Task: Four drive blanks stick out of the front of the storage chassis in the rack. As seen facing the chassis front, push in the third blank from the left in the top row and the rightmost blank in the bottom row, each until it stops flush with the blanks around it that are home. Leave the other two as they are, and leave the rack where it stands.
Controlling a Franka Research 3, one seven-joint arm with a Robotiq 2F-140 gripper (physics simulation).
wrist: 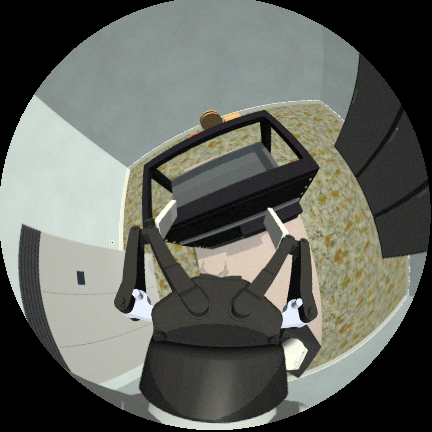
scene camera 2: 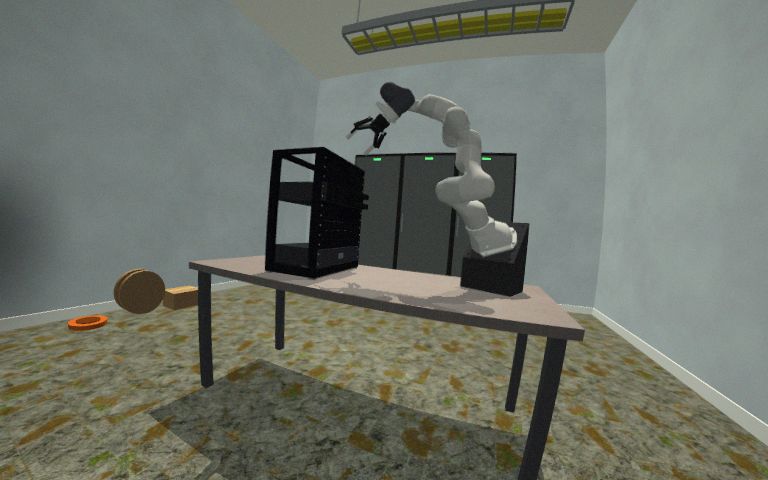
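The black rack (scene camera 2: 271, 215) (wrist: 245, 196) stands upright on the left part of the table. Inside it, the side of a dark chassis (scene camera 2: 295, 193) shows through the open side in the scene view. Two dark blank ends (scene camera 2: 365, 197) (scene camera 2: 364, 207) stick out of the rack front, one above the other. Which columns they belong to cannot be told. In the wrist view the rack is seen from above, and its front face is steeply foreshortened and dark. My gripper (scene camera 2: 359, 143) (wrist: 221, 211) is open and empty, tilted down, above the rack's front top edge.
The table (scene camera 2: 407, 283) carries the rack and the black robot base block (scene camera 2: 491, 275). Dark cabinets (scene camera 2: 427, 215) (wrist: 385, 135) stand behind. A brown round object (scene camera 2: 139, 291) (wrist: 210, 119), a wooden box (scene camera 2: 181, 297) and an orange ring (scene camera 2: 75, 325) are on the floor past the table's left end.
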